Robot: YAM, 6 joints.
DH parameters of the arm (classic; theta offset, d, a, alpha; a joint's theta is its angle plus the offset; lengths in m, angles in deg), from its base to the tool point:
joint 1: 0 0.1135 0.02 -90
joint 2: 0 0 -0.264 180
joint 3: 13.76 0 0.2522 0
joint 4: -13.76 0 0.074 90
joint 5: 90 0 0 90
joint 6: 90 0.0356 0 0
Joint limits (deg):
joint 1: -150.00..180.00
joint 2: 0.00..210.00
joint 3: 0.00..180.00
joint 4: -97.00..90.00
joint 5: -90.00..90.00
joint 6: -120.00..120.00
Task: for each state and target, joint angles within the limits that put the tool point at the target. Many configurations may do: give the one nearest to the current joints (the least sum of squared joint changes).
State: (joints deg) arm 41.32 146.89 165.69 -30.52 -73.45 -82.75
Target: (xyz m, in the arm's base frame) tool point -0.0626 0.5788 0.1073
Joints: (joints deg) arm 92.79 166.17 151.37 -36.07 -74.62 -82.75
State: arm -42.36 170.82 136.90 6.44 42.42 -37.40
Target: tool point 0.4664 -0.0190 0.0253
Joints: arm 0.78 143.00 91.32 -16.81 45.36 -37.40
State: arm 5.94 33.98 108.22 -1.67 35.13 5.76
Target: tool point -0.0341 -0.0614 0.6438
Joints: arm 39.64 47.28 111.65 0.60 45.81 5.76
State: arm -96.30 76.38 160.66 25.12 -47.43 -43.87
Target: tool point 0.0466 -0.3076 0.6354
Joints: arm -86.45 104.18 138.55 19.58 -50.48 -43.87
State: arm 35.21 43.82 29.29 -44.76 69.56 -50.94
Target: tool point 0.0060 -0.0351 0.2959
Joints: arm 26.41 2.71 41.16 -58.86 73.34 -50.94
